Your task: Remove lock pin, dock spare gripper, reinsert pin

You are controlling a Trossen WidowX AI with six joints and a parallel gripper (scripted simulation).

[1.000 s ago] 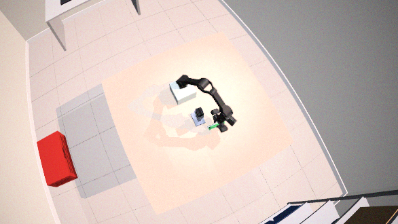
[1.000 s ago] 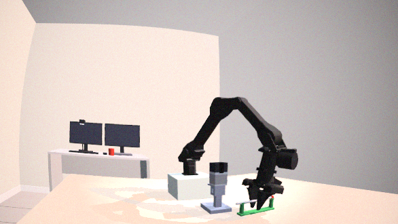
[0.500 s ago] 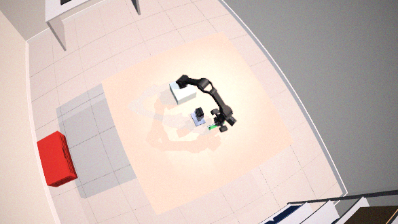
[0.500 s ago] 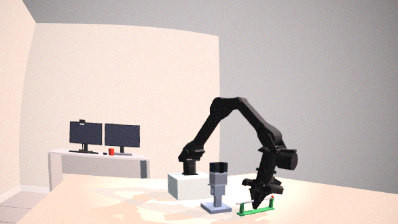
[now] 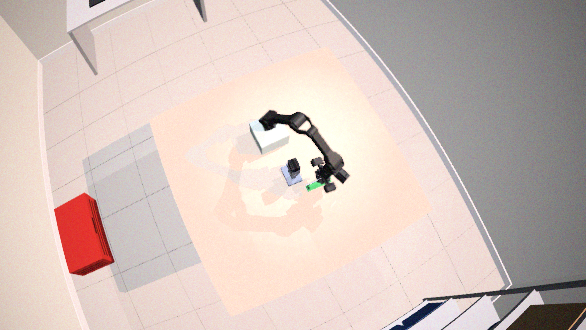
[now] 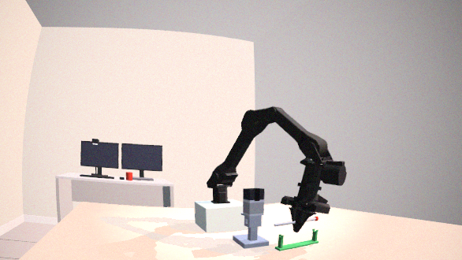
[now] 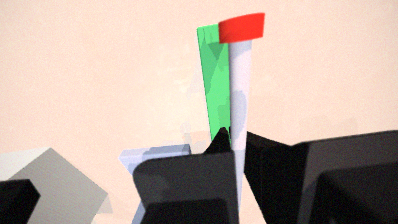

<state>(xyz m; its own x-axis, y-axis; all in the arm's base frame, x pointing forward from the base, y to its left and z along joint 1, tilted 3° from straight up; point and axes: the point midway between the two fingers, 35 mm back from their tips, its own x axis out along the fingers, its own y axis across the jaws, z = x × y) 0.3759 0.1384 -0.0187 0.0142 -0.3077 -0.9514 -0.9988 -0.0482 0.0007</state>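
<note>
My gripper tip is now 1 cm to the right of the green rack and 2 cm above it. From my gripper tip the other things lie so: socket: 9 cm behind, 10 cm to the right; then spare gripper: 9 cm behind, 10 cm to the right, 8 cm above.
</note>
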